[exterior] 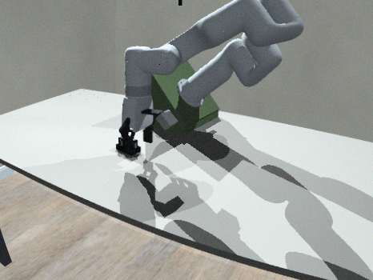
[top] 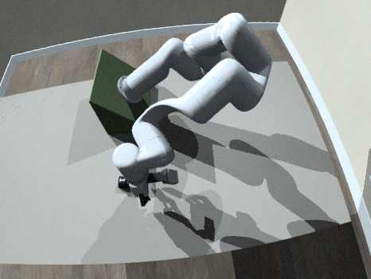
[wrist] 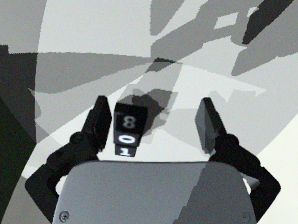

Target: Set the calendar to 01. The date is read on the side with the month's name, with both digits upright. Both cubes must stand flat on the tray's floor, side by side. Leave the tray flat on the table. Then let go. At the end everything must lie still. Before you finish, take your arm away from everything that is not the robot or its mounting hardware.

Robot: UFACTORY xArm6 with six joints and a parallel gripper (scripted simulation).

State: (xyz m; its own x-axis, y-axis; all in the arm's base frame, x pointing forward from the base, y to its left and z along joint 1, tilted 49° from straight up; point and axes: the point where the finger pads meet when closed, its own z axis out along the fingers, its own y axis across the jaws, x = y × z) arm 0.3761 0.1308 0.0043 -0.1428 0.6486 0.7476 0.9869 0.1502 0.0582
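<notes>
Right now my hand is 6 cm to the left of the black cube, 2 cm past it and 2 cm above it. From my hand the other things lie so: black tray 7 cm to the right, 4 cm below, 3 cm behind.
</notes>
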